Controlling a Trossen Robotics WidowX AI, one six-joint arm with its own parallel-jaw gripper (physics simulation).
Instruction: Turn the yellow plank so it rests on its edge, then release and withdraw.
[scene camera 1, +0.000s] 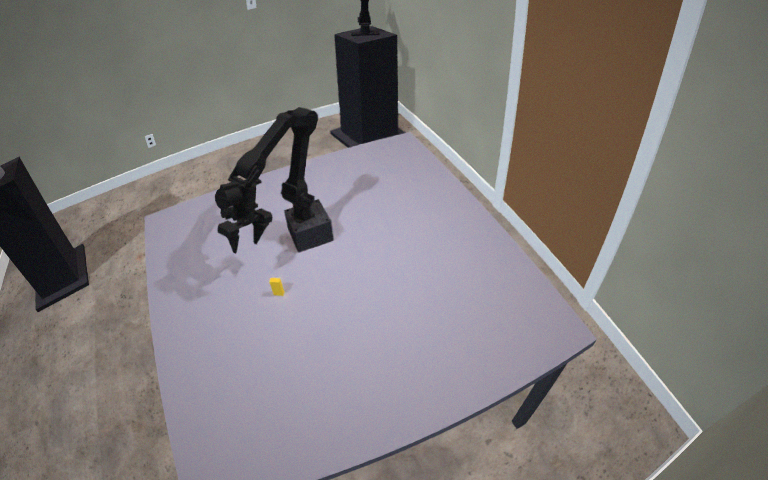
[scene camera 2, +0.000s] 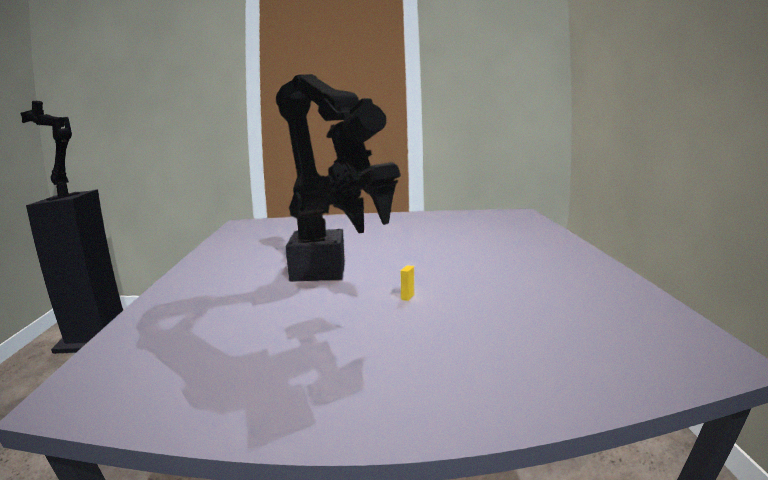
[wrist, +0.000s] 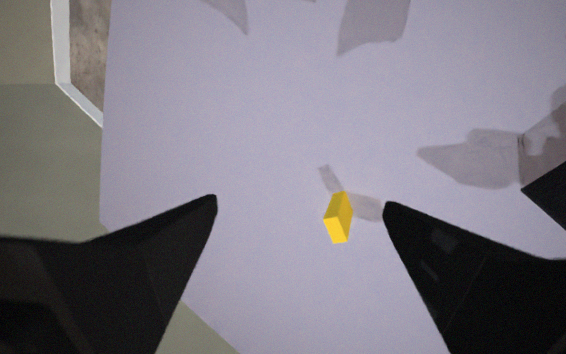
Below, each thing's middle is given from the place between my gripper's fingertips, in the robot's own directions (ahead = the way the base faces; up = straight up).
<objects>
Now: the yellow plank (wrist: 337, 219) 14 cm below my hand, 8 cm ahead of it and 5 cm to the left of it.
</objects>
